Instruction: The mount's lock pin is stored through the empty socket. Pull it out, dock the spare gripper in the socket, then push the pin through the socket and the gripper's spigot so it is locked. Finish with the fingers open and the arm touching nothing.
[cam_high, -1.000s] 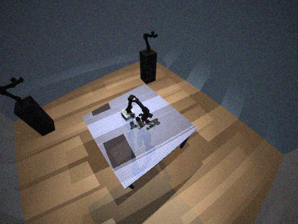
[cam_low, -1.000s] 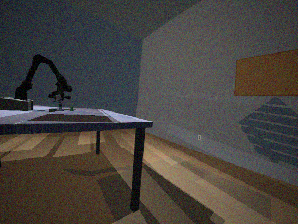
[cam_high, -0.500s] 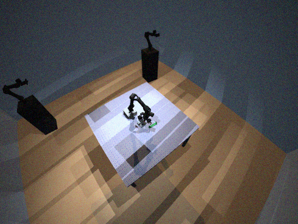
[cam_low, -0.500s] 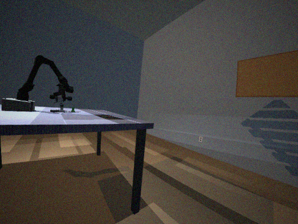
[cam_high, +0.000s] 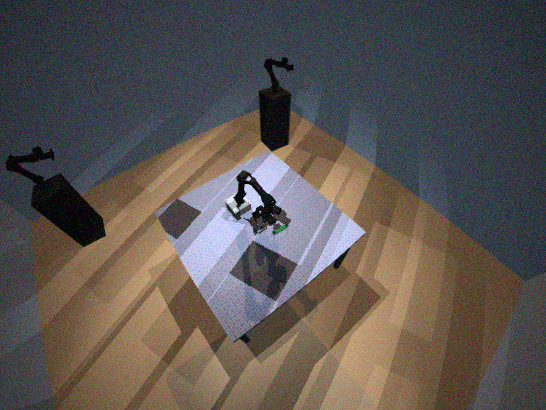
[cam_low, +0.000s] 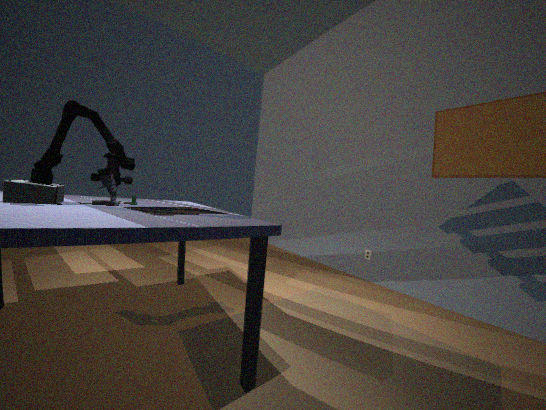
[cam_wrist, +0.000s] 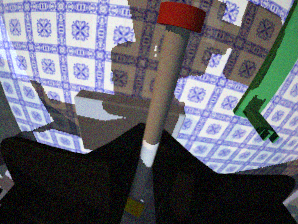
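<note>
The mount is 4 cm to the right of my gripper tip and 1 cm behind it. Also, from my gripper tip: green bracket (10 cm ahead, 8 cm to the left, 2 cm below); then spare gripper (8 cm above, 5 cm to the right, 1 cm behind).
</note>
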